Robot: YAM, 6 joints.
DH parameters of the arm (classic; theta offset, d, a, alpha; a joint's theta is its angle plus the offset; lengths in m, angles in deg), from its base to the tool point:
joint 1: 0 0.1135 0.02 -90
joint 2: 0 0 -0.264 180
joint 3: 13.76 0 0.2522 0
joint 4: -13.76 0 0.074 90
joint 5: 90 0 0 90
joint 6: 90 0.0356 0 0
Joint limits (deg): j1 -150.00..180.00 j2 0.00..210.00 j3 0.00..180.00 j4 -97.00..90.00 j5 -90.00..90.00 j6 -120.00..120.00
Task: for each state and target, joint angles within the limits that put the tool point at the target. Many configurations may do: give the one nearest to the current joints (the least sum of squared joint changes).
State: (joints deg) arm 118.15 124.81 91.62 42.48 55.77 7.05
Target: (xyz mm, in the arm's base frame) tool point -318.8 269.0 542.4
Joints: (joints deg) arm 143.34 114.54 126.62 40.79 45.62 7.05
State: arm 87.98 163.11 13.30 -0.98 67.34 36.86
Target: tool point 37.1 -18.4 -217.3
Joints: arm 100.97 209.69 52.88 10.38 67.63 36.86
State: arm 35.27 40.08 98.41 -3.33 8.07 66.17
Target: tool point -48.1 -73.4 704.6
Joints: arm 52.25 60.92 134.90 10.28 11.17 66.17
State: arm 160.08 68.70 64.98 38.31 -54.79 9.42
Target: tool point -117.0 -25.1 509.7
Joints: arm 177.24 48.21 63.66 40.53 -59.59 9.42
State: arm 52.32 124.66 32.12 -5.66 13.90 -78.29
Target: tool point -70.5 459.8 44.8
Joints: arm 99.42 135.48 78.35 9.52 9.24 -78.29
